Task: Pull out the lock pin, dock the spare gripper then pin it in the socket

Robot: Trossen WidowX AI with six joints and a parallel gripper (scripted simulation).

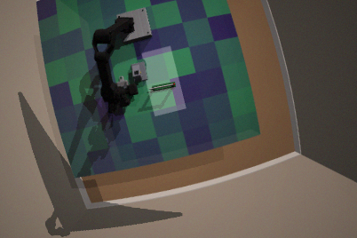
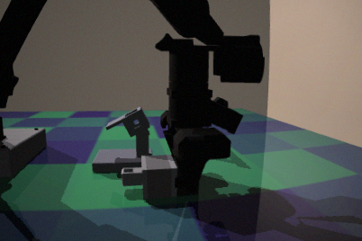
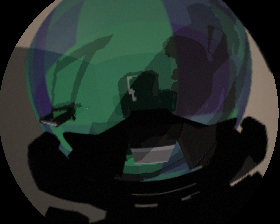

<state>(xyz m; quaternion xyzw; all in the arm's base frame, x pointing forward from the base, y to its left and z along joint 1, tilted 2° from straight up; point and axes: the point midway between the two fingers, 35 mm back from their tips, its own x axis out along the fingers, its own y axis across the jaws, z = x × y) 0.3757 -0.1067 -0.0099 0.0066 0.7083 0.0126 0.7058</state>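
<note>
Now: the spare gripper 4 cm behind my gripper tip and 2 cm above it. From my gripper tip the other things lie so: grey mount: 11 cm to the left, 9 cm behind, 4 cm above; small green bracket: 24 cm to the left, 2 cm ahead, 2 cm above.
</note>
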